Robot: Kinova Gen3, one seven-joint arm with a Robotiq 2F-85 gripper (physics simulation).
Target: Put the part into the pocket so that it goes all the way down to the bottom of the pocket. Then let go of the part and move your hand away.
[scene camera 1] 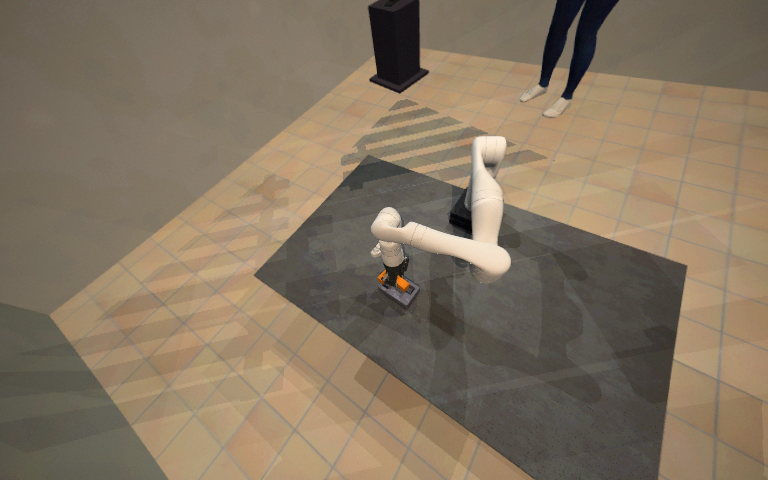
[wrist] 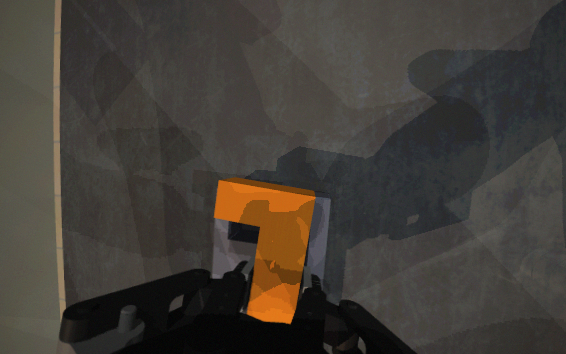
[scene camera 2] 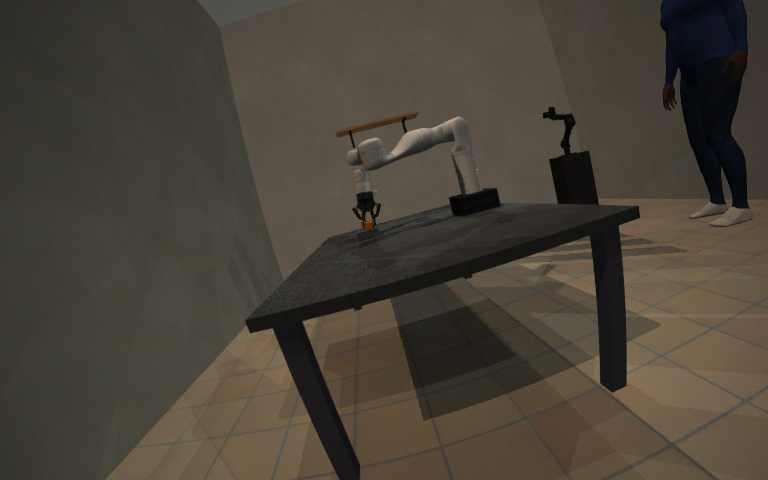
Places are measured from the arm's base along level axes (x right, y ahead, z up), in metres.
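Pixels of known places: gripper, fingertip midpoint: (scene camera 1: 398, 282) (wrist: 279, 273) (scene camera 2: 370, 227); arm's base, link origin: (scene camera 2: 472, 192).
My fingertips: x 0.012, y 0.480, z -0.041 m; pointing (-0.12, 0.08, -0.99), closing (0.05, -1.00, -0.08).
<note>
Ahead of a thing's pixels: the offset from my fingertips to its top centre. Level surfaces: height alone.
The orange part @(dz +0.032, dx +0.011, dy +0.014 m) (scene camera 1: 403, 283) (scene camera 2: 368, 225) (wrist: 282, 235) has a hooked shape, with a long bar and a short arm to the left at its far end in the wrist view. My gripper (scene camera 1: 393, 278) (scene camera 2: 367, 219) (wrist: 279, 273) points down and is shut on the long bar. The grey block with the pocket @(dz -0.002, dx -0.011, dy +0.011 m) (scene camera 1: 405, 303) (scene camera 2: 368, 234) (wrist: 320, 235) stands on the table below the part. The part appears to be above the block, slightly turned relative to it in the wrist view, and covers its far rim. A dark bit of the pocket shows inside the part's corner; the rest is hidden.
The dark table @(dz -0.038 m) (scene camera 1: 509, 339) (scene camera 2: 430, 243) carries the black arm base (scene camera 1: 461, 215) (scene camera 2: 474, 202). A black pedestal (scene camera 1: 395, 45) (scene camera 2: 574, 178) and a person (scene camera 1: 569, 56) (scene camera 2: 710, 113) are beyond the table. An orange-brown beam (scene camera 2: 376, 123) shows behind the arm. The table's edge runs along the wrist view's left.
</note>
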